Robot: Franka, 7 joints.
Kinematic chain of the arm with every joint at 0, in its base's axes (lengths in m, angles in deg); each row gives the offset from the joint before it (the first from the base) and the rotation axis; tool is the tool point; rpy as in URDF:
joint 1: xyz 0 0 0.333 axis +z
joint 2: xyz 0 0 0 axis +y
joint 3: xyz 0 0 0.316 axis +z
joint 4: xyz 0.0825 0 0 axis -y
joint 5: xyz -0.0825 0 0.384 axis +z
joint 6: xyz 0 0 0 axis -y
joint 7: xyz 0.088 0 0 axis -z
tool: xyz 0 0 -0.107 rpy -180 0 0
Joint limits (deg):
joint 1: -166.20..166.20
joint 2: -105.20..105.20
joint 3: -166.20..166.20
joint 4: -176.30..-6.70
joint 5: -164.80..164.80
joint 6: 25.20..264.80
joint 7: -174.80..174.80
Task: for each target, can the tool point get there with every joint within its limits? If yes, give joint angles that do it. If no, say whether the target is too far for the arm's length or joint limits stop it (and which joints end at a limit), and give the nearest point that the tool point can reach.
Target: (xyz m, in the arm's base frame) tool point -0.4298 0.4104 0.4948
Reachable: yes | joints 23.90 -83.69 67.02 -118.36 131.69 80.81 94.49
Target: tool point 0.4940 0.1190 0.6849
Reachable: yes | joints -82.79 34.70 108.94 -120.25 -33.07 206.74 127.26
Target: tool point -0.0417 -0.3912 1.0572
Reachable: yes | joints -124.62 9.14 53.80 -28.89 119.64 177.04 83.99
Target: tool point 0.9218 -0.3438 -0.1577
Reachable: no: too far | nearest point 0.7193 -0.2683 -0.0499 | short by 0.242 m
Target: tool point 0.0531 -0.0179 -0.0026
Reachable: yes | joints -12.11 80.73 -24.25 -161.16 -75.88 235.29 10.06
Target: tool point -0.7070 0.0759 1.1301
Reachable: no: too far | nearest point -0.5678 0.0610 0.9732 | short by 0.210 m
